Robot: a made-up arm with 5 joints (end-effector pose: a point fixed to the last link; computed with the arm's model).
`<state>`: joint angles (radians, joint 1 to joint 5).
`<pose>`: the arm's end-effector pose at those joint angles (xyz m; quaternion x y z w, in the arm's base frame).
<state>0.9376 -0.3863 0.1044 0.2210 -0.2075</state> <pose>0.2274 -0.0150 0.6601 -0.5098 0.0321 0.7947 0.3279</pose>
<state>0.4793 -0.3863 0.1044 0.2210 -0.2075</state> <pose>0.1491 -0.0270 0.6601 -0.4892 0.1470 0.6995 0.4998</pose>
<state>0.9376 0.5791 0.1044 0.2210 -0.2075</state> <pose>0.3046 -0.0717 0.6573 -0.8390 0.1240 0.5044 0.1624</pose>
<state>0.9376 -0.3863 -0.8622 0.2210 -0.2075</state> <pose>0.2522 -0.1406 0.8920 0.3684 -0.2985 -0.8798 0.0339</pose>
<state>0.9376 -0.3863 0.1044 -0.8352 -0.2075</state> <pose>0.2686 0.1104 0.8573 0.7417 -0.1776 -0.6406 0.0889</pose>
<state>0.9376 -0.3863 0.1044 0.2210 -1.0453</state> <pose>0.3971 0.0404 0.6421 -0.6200 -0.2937 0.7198 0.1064</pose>
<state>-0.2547 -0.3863 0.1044 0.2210 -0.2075</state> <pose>0.0363 0.0267 0.6601 -0.4038 0.3128 0.4735 0.7175</pose>
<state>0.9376 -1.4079 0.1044 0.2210 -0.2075</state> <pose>0.1849 0.0161 0.7463 -0.0366 -0.0727 0.9035 0.4209</pose>
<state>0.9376 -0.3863 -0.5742 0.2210 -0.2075</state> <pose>0.2270 -0.1228 0.8162 -0.4212 0.2237 0.8756 0.0770</pose>
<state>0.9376 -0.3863 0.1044 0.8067 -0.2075</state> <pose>0.1558 0.0105 0.5473 -0.3154 -0.0552 0.7872 0.5271</pose>
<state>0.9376 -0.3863 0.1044 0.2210 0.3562</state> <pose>0.1238 0.0172 0.7174 -0.3842 0.2517 0.7676 0.4470</pose>
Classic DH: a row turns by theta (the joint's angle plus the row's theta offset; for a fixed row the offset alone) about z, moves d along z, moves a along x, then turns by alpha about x. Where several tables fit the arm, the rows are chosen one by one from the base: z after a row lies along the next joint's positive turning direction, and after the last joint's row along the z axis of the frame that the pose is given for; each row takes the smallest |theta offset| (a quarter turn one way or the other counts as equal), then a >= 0, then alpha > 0; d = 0 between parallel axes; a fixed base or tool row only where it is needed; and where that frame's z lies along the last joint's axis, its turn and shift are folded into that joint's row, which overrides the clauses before.
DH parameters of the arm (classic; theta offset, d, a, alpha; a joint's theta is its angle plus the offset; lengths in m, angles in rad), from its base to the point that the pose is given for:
base (fixed): 0.734 0 0.2189 0
joint 1: 0.8368 0.7501 -0.1985 -1.5708
joint 2: -1.5708 -0.1033 0.1052 1.5708
joint 3: -0.3901 -0.2094 -0.2712 0.9923
joint 4: -1.2714 0.1195 0.0145 1.2211
joint 5: 0.9287 -0.1607 -0.2023 1.5261
tool (fixed): 1.635 -0.0879 0 0

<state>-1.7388 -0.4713 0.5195 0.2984 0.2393</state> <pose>0.1435 0.1748 0.6350 -0.0277 0.3435 -0.4023 0.8482</pose>
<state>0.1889 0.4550 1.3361 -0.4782 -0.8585</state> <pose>0.3545 0.0255 0.8286 -0.9802 0.1818 0.0771 0.0119</pose>
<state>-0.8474 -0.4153 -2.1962 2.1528 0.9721</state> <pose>0.0765 0.0020 1.2768 0.8050 0.4397 -0.2666 0.2958</pose>
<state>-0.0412 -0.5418 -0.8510 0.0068 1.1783</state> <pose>0.0569 0.1327 1.0343 0.0861 0.8254 0.4284 0.3575</pose>
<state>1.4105 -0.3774 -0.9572 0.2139 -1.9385</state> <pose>0.3865 0.1700 0.6753 0.1107 0.5095 -0.7053 0.4804</pose>
